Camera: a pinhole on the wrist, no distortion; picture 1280 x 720 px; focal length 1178.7 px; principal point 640.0 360.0 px. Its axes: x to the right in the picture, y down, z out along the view. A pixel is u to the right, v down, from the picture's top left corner.
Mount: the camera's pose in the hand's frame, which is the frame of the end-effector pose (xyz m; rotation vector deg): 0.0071 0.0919 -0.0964 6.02 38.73 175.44
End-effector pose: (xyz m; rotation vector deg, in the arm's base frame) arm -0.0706 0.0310 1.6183 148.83 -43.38 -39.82
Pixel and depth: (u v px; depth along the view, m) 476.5 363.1 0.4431
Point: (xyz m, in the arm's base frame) -0.2730 -0.3013 1.4602
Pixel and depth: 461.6 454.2 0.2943
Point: -0.1920 -0.1972 1.5345
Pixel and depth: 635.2 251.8 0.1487
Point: -0.1427 -0.1180 1.6603
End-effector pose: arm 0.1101 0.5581 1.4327 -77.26 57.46 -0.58
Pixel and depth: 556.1 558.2 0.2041
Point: 0.1156 0.6616 1.2834
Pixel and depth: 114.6 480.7 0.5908
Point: 0.4174 0.8264 0.9769
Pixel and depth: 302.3 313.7 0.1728
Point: 0.0942 0.6129 1.2508
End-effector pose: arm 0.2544 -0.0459 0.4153 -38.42 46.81 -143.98
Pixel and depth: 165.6 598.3 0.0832
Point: 0.2341 -0.1451 0.3485
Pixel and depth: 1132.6 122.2 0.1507
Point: 0.3510 -0.1724 0.3075
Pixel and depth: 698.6 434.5 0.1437
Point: 0.3011 -0.1743 0.3547
